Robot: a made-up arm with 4 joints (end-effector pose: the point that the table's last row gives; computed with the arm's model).
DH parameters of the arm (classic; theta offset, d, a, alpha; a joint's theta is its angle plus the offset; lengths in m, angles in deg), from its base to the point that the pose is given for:
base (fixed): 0 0.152 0 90
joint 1: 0 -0.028 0.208 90
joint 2: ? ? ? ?
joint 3: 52.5 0 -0.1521 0
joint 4: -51.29 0 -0.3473 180
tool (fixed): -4.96 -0.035 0 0
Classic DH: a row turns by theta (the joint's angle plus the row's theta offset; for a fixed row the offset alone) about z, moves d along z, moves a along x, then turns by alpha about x.
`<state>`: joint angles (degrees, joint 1 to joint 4).
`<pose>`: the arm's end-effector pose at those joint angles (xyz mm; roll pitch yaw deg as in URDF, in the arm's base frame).
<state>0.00 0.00 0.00 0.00</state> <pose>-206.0 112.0 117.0 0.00 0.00 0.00</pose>
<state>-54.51 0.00 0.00 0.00</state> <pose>-148.1 112.0 299.4 0.00 54.51 0.00</pose>
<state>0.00 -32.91 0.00 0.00</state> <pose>-185.2 -126.4 117.0 0.00 0.00 32.91</pose>
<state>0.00 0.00 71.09 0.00</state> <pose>174.5 484.6 117.0 0.00 0.00 -71.09</pose>
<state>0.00 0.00 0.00 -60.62</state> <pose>-3.6 -174.2 117.0 0.00 0.00 60.62</pose>
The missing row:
joint 2: -6.17 0 0.0372 0
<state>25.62 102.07 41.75 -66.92</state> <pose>237.2 294.4 226.9 25.04 -5.62 -78.15</pose>
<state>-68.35 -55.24 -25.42 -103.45</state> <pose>131.0 29.6 -272.8 -10.24 -67.98 -168.98</pose>
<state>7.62 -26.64 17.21 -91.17</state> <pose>213.6 -195.1 145.3 -7.49 1.40 100.51</pose>
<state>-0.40 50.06 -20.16 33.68</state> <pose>17.5 446.4 116.9 -0.36 0.18 -63.58</pose>
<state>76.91 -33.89 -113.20 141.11</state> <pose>16.9 -163.4 69.9 -24.13 -75.63 24.82</pose>
